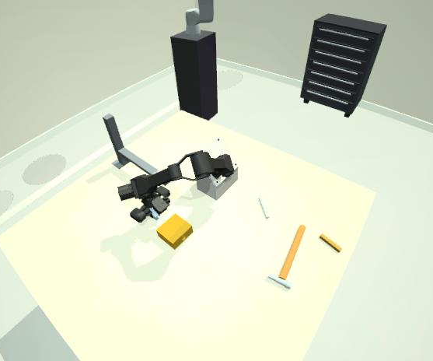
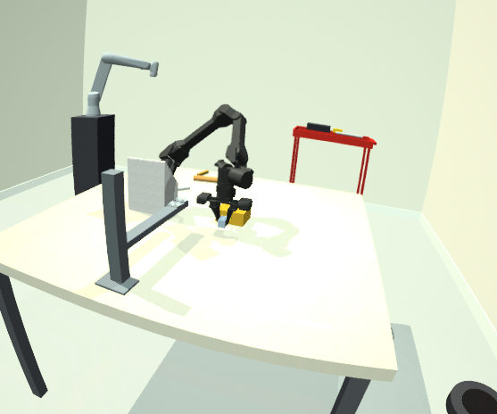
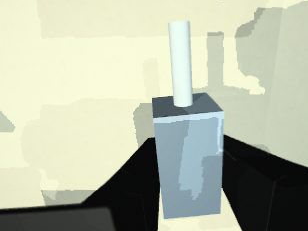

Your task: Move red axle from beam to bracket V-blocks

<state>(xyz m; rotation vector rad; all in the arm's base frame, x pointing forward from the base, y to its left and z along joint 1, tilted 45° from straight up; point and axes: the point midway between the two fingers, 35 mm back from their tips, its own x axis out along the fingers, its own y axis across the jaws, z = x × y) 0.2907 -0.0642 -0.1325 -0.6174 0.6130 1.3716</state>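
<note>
Now: gripper tip 120 mm to the right of the yellow beam and 10 mm short of it. From my gripper tip the other things lie so: orange bar: 700 mm to the left, 280 mm behind, 20 mm below; pale cube: 20 mm to the left, 10 mm above; white rod: 380 mm to the left, 310 mm behind, 20 mm below.
</note>
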